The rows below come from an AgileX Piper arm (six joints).
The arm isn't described. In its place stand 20 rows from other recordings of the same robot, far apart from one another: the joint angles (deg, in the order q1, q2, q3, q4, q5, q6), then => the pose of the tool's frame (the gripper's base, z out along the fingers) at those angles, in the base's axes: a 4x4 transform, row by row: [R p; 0 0 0 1], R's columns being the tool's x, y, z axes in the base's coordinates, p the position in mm.
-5.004 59.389 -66.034 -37.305 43.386 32.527 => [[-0.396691 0.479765 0.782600 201.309], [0.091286 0.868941 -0.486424 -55.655], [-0.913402 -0.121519 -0.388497 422.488], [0 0 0 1]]
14.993 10.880 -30.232 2.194 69.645 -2.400 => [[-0.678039 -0.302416 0.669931 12.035], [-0.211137 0.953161 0.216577 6.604], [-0.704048 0.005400 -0.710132 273.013], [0 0 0 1]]
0.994 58.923 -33.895 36.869 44.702 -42.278 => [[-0.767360 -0.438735 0.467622 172.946], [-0.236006 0.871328 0.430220 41.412], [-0.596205 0.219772 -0.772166 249.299], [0 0 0 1]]
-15.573 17.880 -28.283 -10.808 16.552 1.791 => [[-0.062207 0.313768 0.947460 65.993], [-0.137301 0.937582 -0.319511 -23.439], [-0.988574 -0.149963 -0.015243 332.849], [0 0 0 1]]
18.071 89.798 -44.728 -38.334 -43.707 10.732 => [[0.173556 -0.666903 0.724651 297.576], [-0.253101 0.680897 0.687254 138.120], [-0.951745 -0.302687 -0.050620 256.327], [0 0 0 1]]
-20.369 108.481 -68.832 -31.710 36.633 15.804 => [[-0.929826 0.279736 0.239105 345.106], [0.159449 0.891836 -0.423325 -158.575], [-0.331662 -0.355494 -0.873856 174.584], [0 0 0 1]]
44.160 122.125 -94.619 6.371 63.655 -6.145 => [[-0.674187 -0.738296 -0.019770 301.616], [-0.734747 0.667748 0.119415 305.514], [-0.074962 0.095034 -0.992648 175.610], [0 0 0 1]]
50.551 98.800 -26.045 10.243 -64.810 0.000 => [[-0.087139 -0.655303 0.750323 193.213], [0.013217 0.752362 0.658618 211.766], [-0.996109 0.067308 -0.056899 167.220], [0 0 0 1]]
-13.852 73.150 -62.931 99.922 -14.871 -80.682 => [[0.034268 0.491738 0.870068 279.971], [0.325444 0.817639 -0.474924 -92.731], [-0.944940 0.299434 -0.132015 391.526], [0 0 0 1]]
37.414 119.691 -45.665 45.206 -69.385 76.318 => [[0.078963 0.090990 0.992716 315.666], [0.996696 -0.026228 -0.076875 165.368], [0.019042 0.995506 -0.092760 114.483], [0 0 0 1]]
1.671 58.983 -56.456 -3.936 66.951 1.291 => [[-0.901679 -0.005822 0.432366 176.432], [-0.030697 0.998248 -0.050576 -0.603], [-0.431314 -0.058876 -0.900279 335.763], [0 0 0 1]]
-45.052 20.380 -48.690 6.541 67.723 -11.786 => [[-0.496494 0.569546 0.655066 21.614], [0.269989 0.818541 -0.507046 -8.075], [-0.824985 -0.074884 -0.560172 362.633], [0 0 0 1]]
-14.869 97.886 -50.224 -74.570 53.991 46.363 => [[-0.975356 0.206857 0.076756 274.012], [0.053547 0.559407 -0.827162 -146.167], [-0.214042 -0.802667 -0.556697 193.001], [0 0 0 1]]
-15.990 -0.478 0.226 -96.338 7.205 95.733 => [[0.096791 0.393617 0.914165 49.518], [-0.039536 0.919273 -0.391630 -25.990], [-0.994519 0.001764 0.104539 213.601], [0 0 0 1]]
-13.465 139.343 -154.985 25.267 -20.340 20.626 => [[0.677947 -0.186511 0.711057 518.194], [0.550401 0.769970 -0.322808 -137.955], [-0.487285 0.610213 0.624654 443.496], [0 0 0 1]]
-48.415 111.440 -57.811 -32.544 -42.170 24.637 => [[-0.135143 0.460851 0.877128 293.132], [0.135727 0.885514 -0.444345 -280.823], [-0.981486 0.059000 -0.182221 181.507], [0 0 0 1]]
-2.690 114.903 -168.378 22.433 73.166 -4.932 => [[-0.241668 -0.303432 0.921697 349.906], [0.042024 0.945688 0.322348 16.834], [-0.969449 0.116634 -0.215791 568.477], [0 0 0 1]]
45.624 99.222 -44.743 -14.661 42.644 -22.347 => [[-0.197462 -0.974307 0.108329 193.787], [-0.973980 0.182446 -0.134451 175.744], [0.111232 -0.132059 -0.984981 129.590], [0 0 0 1]]
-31.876 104.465 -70.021 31.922 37.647 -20.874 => [[-0.715965 0.442935 0.539632 335.366], [0.549759 0.834124 0.044744 -173.943], [-0.430301 0.328703 -0.840711 206.168], [0 0 0 1]]
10.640 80.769 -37.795 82.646 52.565 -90.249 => [[-0.572798 -0.776007 0.264038 224.517], [-0.240513 0.467049 0.850893 115.097], [-0.783617 0.423885 -0.454165 229.639], [0 0 0 1]]
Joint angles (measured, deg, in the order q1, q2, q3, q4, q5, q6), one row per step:
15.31, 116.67, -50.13, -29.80, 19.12, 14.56
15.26, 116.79, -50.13, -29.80, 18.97, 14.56
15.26, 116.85, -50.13, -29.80, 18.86, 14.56
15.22, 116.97, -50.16, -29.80, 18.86, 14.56
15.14, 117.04, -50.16, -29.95, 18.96, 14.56
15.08, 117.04, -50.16, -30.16, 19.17, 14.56
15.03, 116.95, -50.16, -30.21, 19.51, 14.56
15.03, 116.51, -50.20, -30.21, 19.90, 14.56
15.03, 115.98, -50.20, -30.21, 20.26, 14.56
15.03, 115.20, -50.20, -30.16, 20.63, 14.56
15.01, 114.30, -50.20, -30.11, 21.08, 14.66
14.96, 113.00, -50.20, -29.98, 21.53, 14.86
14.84, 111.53, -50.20, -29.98, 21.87, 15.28
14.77, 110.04, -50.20, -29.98, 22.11, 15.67
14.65, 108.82, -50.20, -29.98, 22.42, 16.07
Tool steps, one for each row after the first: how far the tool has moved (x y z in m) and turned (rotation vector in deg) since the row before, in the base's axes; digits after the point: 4 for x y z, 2 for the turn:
0.0001, -0.0001, -0.0006, 0.07, 0.01, -0.01
0.0001, 0.0001, -0.0003, 0.06, -0.02, 0.03
0.0001, -0.0002, -0.0006, -0.02, 0.09, -0.04
0.0000, -0.0006, -0.0004, -0.15, 0.12, 0.03
-0.0001, -0.0006, 0.0000, -0.23, 0.13, 0.08
-0.0002, -0.0006, 0.0005, -0.22, 0.15, -0.09
0.0002, -0.0002, 0.0025, -0.13, -0.18, -0.09
0.0001, -0.0002, 0.0029, -0.10, -0.25, -0.09
0.0003, -0.0002, 0.0043, -0.01, -0.48, -0.14
0.0003, -0.0004, 0.0049, -0.01, -0.55, -0.27
0.0005, -0.0004, 0.0071, 0.17, -0.94, -0.47
0.0007, -0.0008, 0.0081, 0.28, -1.22, -0.61
0.0006, -0.0004, 0.0083, 0.35, -1.31, -0.51
0.0002, -0.0009, 0.0067, 0.25, -1.00, -0.59

